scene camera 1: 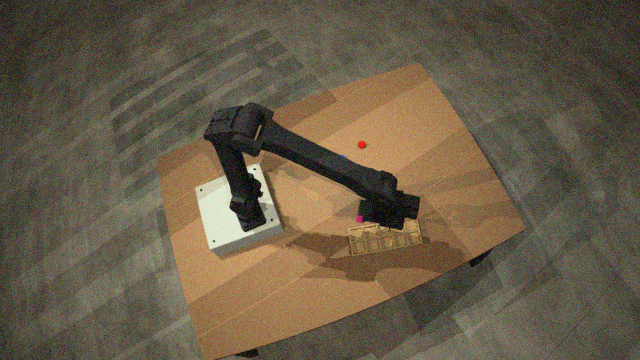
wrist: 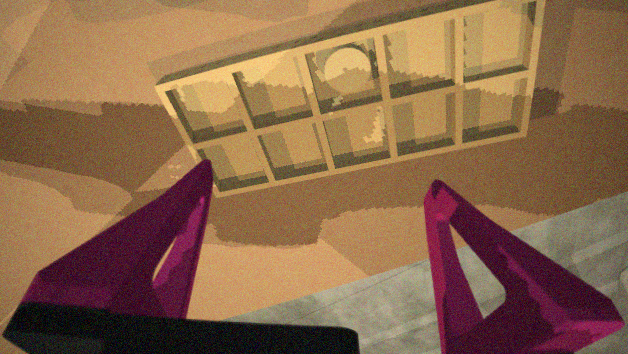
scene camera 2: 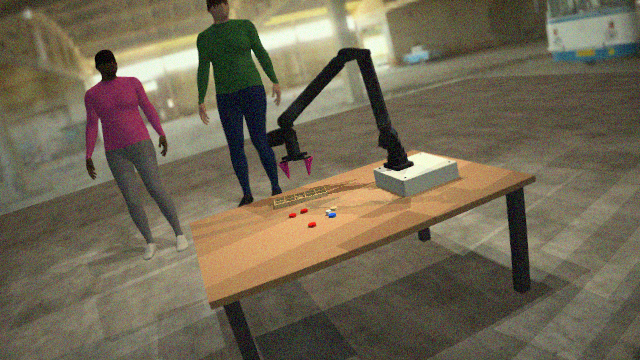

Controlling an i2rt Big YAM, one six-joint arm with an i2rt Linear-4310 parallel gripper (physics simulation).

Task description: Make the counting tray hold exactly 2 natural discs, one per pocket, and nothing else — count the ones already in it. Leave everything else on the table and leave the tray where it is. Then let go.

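The counting tray (scene camera 1: 386,249) (scene camera 2: 301,196) (wrist: 360,167) lies on the table, with two rows of pockets. In the wrist view, one natural disc (wrist: 348,67) lies in the middle pocket of the row farther from the fingers; no second disc can be made out in it. My gripper (scene camera 2: 298,176) (wrist: 324,180) is open and empty, above the tray's near side in the wrist view. In scene camera 1 the arm hides most of it. In scene camera 2, a natural disc (scene camera 2: 333,208) lies on the table beside a small whitish piece (scene camera 2: 328,213), its shape unclear.
A blue disc (scene camera 1: 343,157) (scene camera 2: 332,215) and three red discs (scene camera 2: 304,211) (scene camera 2: 292,215) (scene camera 2: 312,225) lie on the table outside the tray. One red disc (scene camera 1: 362,144) shows in scene camera 1. The arm's white base box (scene camera 1: 220,220) (scene camera 2: 425,175) stands on the table. Two people stand behind the table.
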